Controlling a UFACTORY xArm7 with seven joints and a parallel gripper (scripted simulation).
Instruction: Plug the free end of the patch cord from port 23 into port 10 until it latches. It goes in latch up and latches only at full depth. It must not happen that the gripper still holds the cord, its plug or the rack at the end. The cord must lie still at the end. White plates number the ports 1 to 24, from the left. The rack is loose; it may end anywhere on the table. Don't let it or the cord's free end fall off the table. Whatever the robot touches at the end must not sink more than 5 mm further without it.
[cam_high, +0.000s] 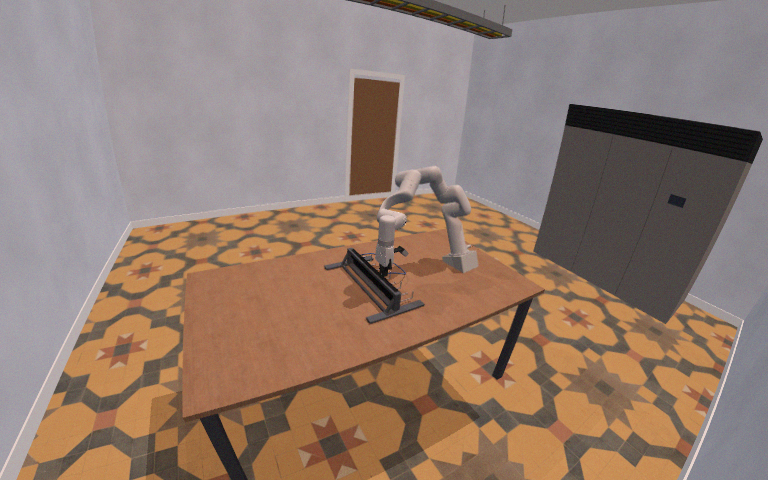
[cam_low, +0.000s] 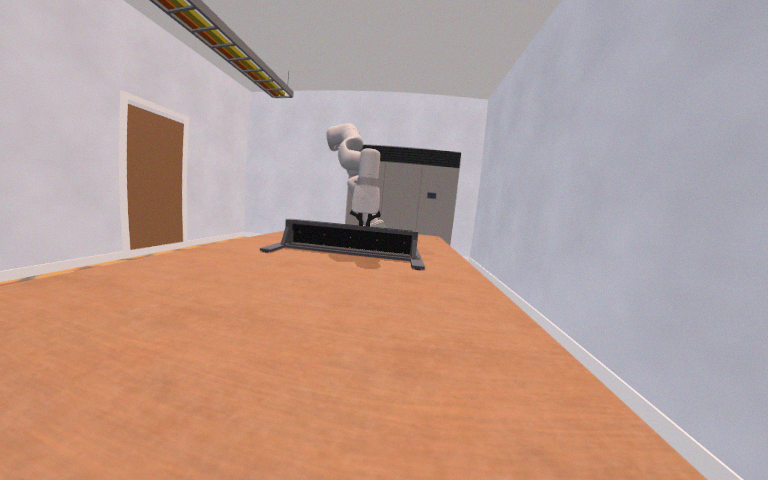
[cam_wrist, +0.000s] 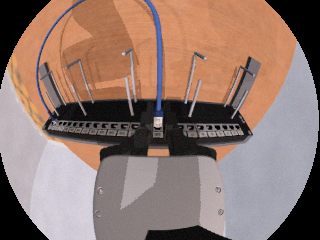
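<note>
The patch cord plug lies 20 mm ahead of my hand and 10 mm below it.
</note>
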